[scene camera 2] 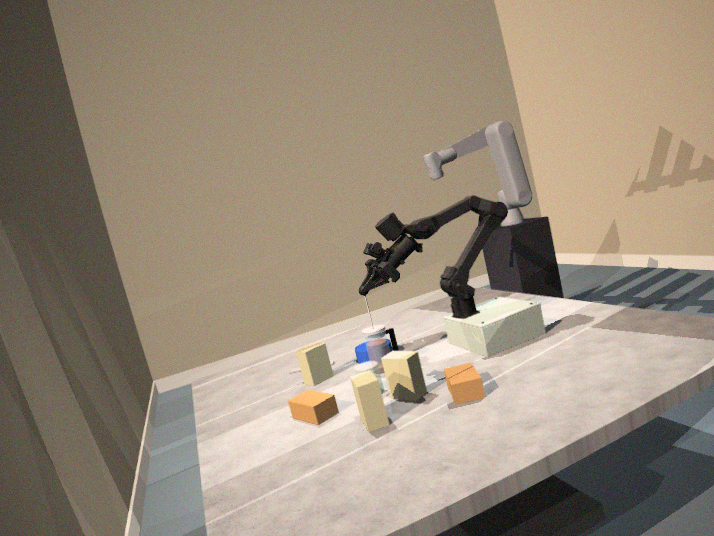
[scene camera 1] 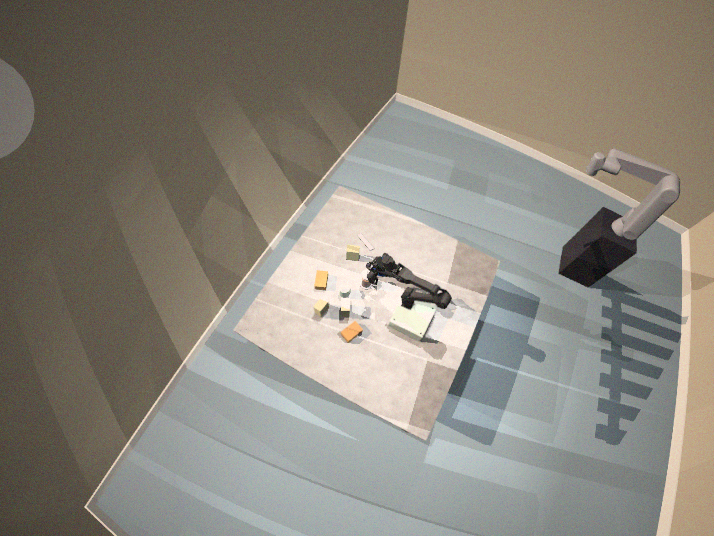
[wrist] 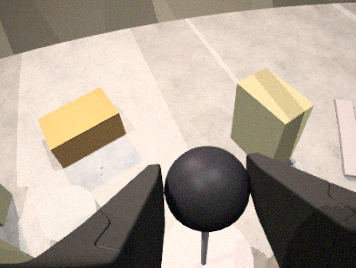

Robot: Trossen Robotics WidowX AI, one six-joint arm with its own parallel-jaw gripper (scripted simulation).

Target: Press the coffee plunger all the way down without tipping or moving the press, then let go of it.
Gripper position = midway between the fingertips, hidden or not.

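There's a coffee press (scene camera 2: 375, 337) here, and a cream block (scene camera 2: 403, 370), plus another cream block (scene camera 2: 314, 362) and one more cream block (scene camera 2: 366, 387). You'd also see my gripper (scene camera 2: 361, 290), and the wrist view has my gripper (wrist: 204, 170) in it too.
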